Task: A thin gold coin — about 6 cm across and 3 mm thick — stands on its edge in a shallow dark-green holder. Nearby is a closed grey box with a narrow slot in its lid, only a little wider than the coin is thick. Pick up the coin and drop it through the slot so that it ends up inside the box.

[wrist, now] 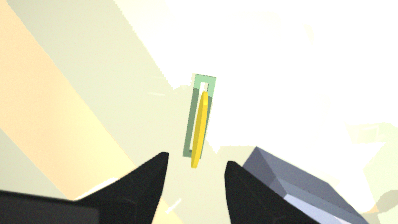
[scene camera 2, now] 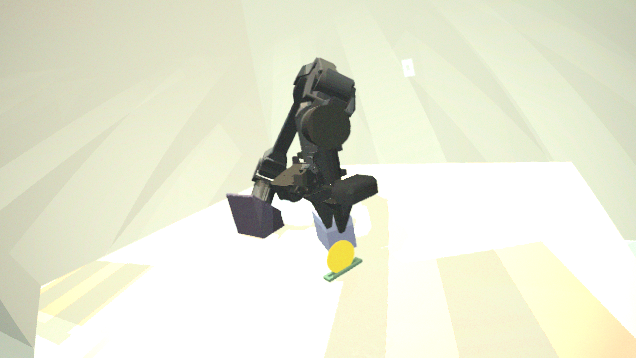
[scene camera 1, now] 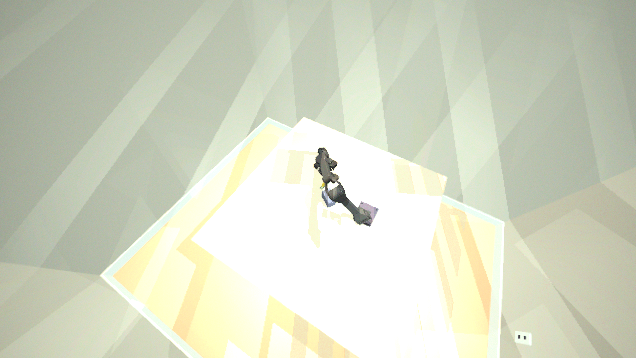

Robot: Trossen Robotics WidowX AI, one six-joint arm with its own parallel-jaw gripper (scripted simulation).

Labels:
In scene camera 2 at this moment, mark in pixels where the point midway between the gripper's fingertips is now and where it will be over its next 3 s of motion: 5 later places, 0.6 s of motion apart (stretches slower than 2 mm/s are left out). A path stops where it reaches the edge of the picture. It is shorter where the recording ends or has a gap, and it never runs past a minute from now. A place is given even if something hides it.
My gripper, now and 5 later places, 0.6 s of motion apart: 335, 230; 338, 243; 341, 256; 342, 266; 341, 253; 337, 232

